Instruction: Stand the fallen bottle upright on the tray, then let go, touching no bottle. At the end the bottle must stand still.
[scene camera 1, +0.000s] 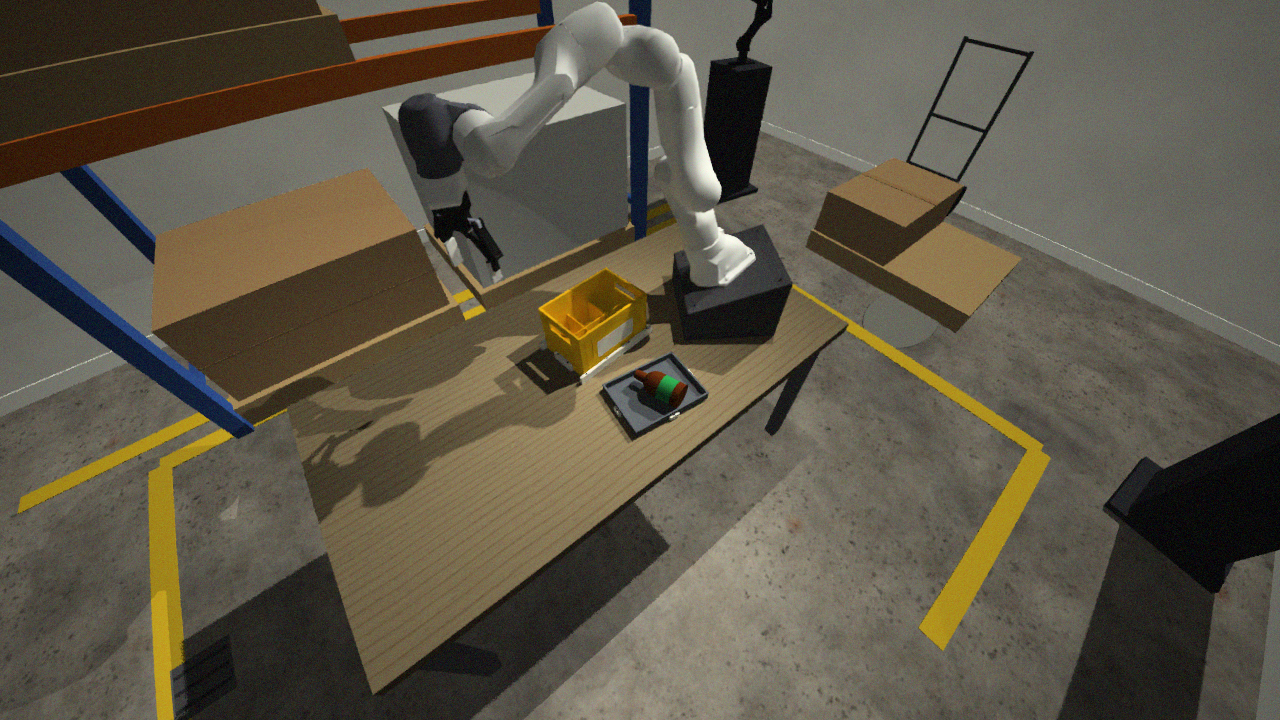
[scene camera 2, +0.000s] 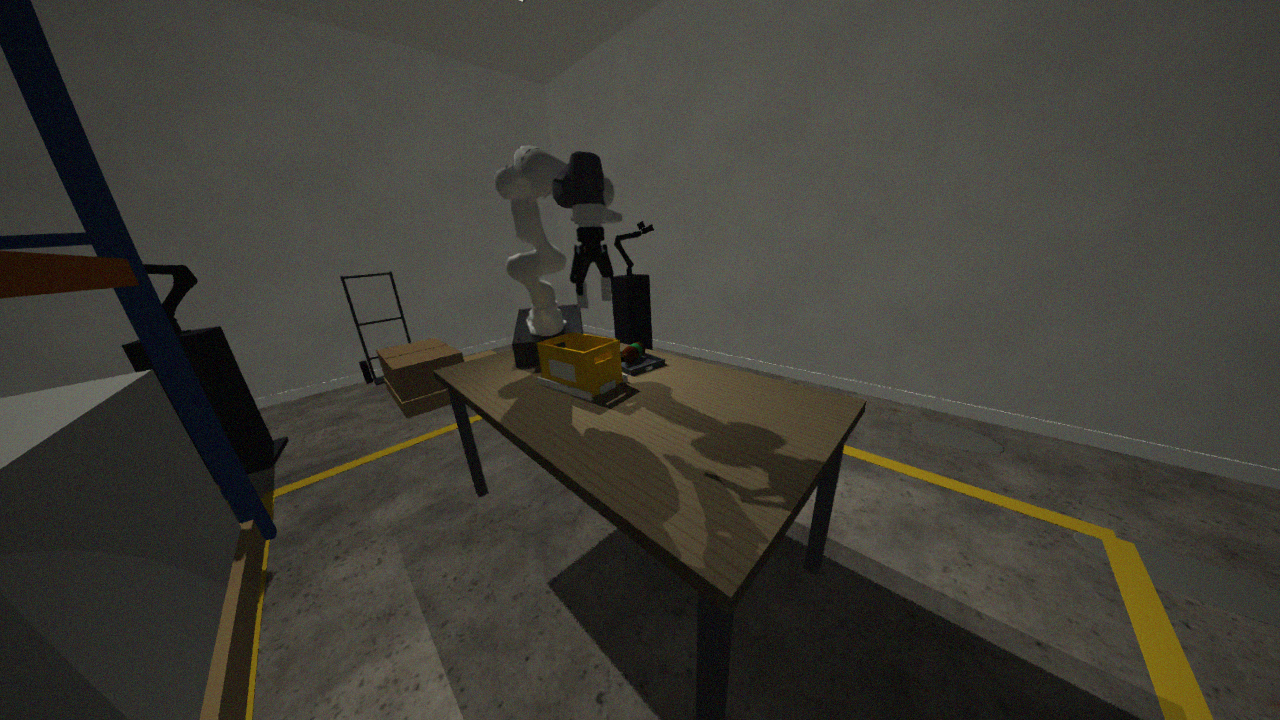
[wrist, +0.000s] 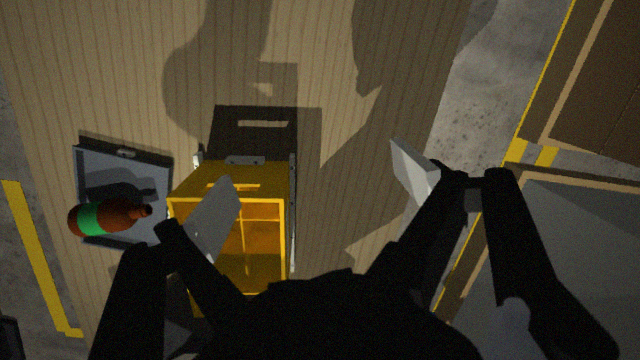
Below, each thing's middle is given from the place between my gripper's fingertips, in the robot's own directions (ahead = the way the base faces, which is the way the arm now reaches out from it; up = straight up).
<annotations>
I see the brown bottle (wrist: 113, 215) 35 cm behind my hand, 34 cm to the left of it and 31 cm below it.
</annotations>
